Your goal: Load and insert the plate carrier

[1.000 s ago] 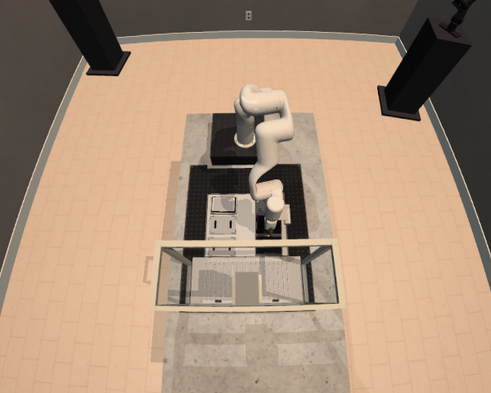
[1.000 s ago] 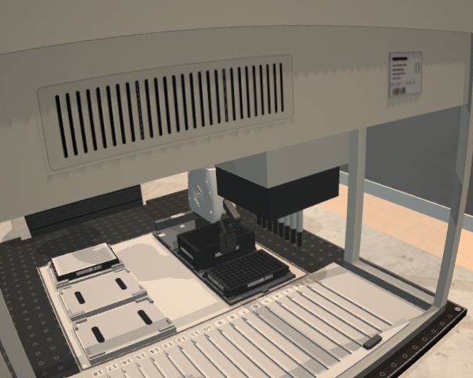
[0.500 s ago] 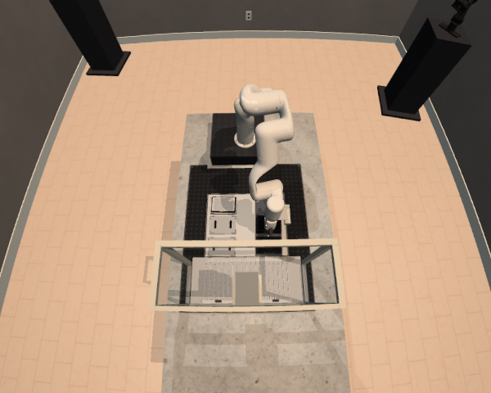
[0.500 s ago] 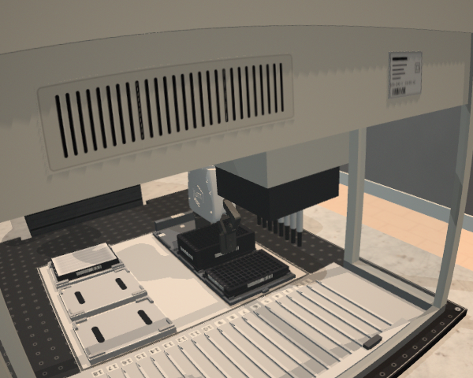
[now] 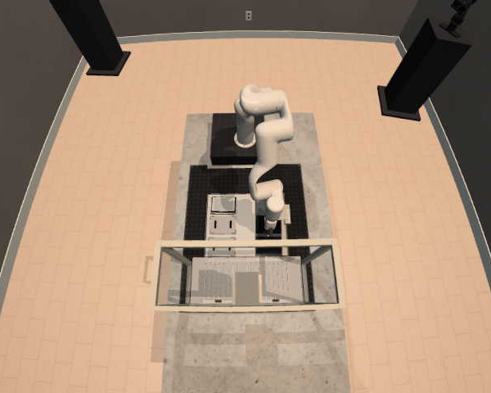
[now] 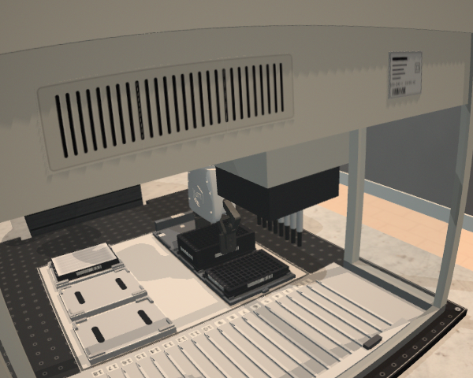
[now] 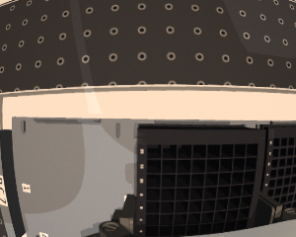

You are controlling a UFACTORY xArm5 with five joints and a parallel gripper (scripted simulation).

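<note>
My gripper is now 30 mm above the plate carrier and 10 mm past it. The rest, counted from my hand: plate (100 mm ahead, 20 mm below, 10 mm to the left).
</note>
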